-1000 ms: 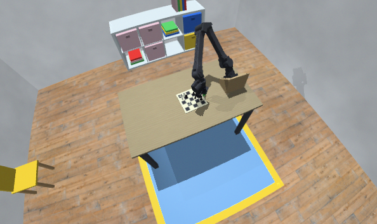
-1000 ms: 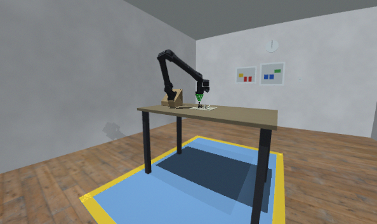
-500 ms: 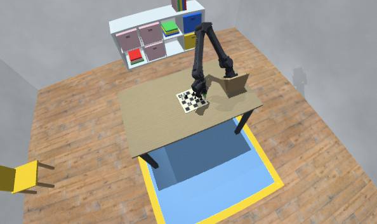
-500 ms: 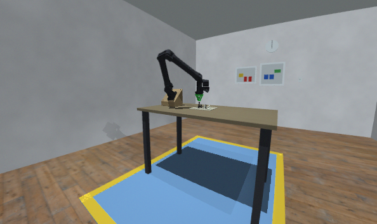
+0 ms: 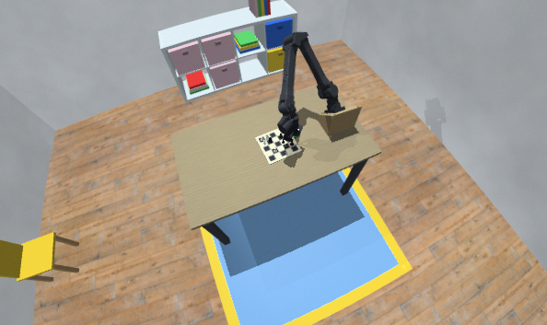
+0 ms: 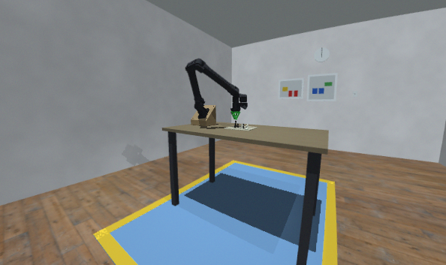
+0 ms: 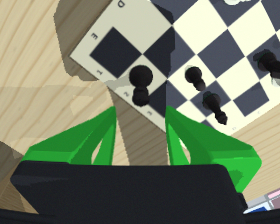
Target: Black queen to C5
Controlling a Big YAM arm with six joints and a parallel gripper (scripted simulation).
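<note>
Now: the black pawn 4 cm ahead of my hand, 4 cm to the right of it and 6 cm below it. From my hand the other things lie so: chessboard (8 cm ahead, 4 cm to the right, 7 cm below); white piece (11 cm ahead, 12 cm to the right, 5 cm below).
</note>
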